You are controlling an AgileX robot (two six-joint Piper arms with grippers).
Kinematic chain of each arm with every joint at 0, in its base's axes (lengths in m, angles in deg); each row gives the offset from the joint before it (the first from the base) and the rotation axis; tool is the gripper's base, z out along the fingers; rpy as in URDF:
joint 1: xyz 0 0 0.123 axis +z
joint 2: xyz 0 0 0 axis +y
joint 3: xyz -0.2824 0 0.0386 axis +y
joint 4: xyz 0.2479 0 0.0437 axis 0.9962 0 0.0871
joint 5: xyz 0 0 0 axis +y
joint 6: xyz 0.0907 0 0.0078 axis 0.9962 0 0.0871
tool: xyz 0 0 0 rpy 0 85 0
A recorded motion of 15 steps. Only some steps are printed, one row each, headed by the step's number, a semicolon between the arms.
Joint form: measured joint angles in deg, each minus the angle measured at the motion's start. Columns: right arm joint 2, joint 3, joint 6, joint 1, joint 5, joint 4; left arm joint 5, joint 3, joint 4, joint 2, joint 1, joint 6.
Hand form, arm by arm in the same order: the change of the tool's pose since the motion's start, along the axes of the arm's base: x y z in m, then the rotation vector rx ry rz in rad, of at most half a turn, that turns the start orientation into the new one. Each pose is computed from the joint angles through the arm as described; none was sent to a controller.
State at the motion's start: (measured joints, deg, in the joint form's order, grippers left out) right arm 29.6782 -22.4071 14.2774 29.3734 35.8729 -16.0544; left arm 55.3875 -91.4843 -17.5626 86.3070 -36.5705 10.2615
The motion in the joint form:
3: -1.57 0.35 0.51 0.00 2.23 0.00; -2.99 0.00 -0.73 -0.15 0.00 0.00
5: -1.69 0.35 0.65 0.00 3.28 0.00; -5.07 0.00 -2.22 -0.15 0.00 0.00
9: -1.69 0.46 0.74 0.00 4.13 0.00; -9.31 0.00 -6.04 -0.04 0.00 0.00
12: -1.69 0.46 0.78 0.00 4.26 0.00; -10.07 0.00 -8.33 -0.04 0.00 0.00
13: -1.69 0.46 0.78 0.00 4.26 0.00; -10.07 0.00 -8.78 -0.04 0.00 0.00
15: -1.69 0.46 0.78 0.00 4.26 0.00; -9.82 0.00 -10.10 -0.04 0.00 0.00
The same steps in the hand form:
3: -0.0049 -0.0036 -0.0021 -0.0014 0.0160 -0.0161; 0.0020 -0.0015 0.0044 -0.0435 -0.0328 0.0135
5: -0.0059 -0.0046 -0.0031 -0.0073 0.0300 -0.0227; 0.0030 -0.0036 0.0074 -0.0862 -0.0437 0.0210
9: -0.0065 -0.0053 -0.0047 -0.0142 0.0443 -0.0278; 0.0051 -0.0083 0.0134 -0.1824 -0.0551 0.0376
12: -0.0066 -0.0054 -0.0048 -0.0148 0.0464 -0.0289; 0.0043 -0.0103 0.0154 -0.2217 -0.0399 0.0384
13: -0.0066 -0.0054 -0.0048 -0.0148 0.0464 -0.0289; 0.0040 -0.0106 0.0156 -0.2278 -0.0350 0.0377
15: -0.0066 -0.0054 -0.0048 -0.0148 0.0464 -0.0289; 0.0029 -0.0116 0.0160 -0.2432 -0.0177 0.0338

